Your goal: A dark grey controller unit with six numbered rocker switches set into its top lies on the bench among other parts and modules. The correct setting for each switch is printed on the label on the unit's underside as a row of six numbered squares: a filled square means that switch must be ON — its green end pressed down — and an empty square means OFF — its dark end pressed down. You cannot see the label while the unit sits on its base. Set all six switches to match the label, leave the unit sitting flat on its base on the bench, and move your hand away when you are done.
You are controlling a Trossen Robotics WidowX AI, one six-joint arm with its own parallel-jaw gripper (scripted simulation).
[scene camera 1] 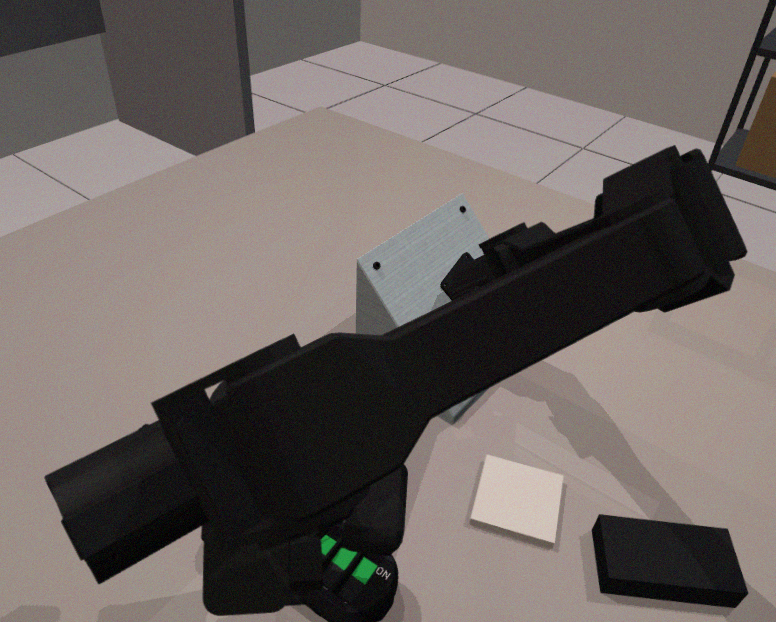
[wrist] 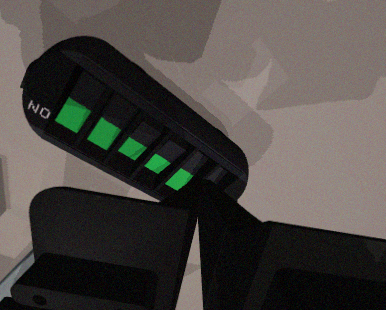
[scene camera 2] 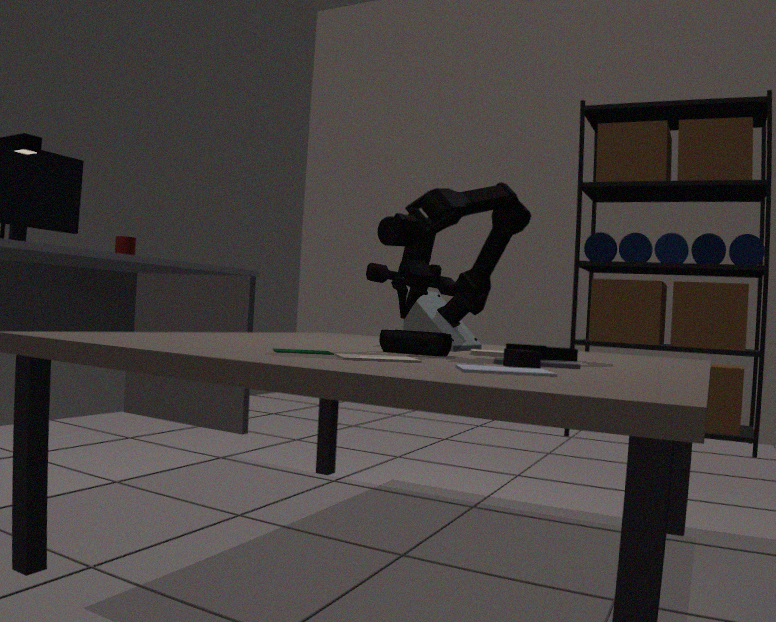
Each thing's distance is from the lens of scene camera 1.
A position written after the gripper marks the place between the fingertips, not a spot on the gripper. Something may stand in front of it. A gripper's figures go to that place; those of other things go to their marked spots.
gripper (scene camera 1: 267,523): 0.52 m
pale square tile (scene camera 1: 519,501): 0.62 m
